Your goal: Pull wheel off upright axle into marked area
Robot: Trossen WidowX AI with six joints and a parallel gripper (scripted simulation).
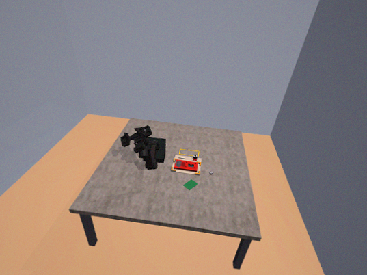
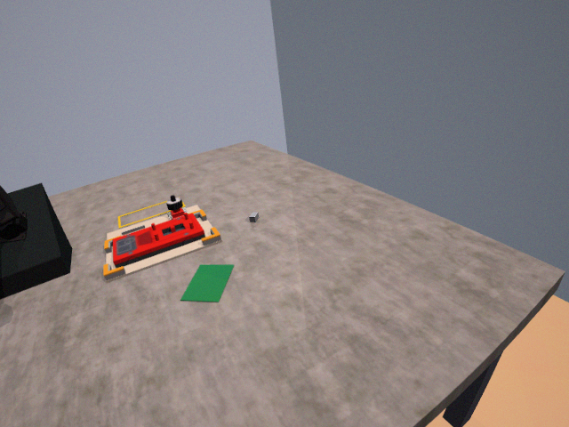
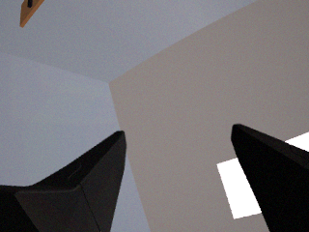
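My gripper tip is 320 mm short of the wheel, 620 mm to the right of it and 590 mm above it. Round my gripper tip: flat green patch: 340 mm ahead, 300 mm to the left, 630 mm below; small grey block: 490 mm ahead, 480 mm to the left, 620 mm below.
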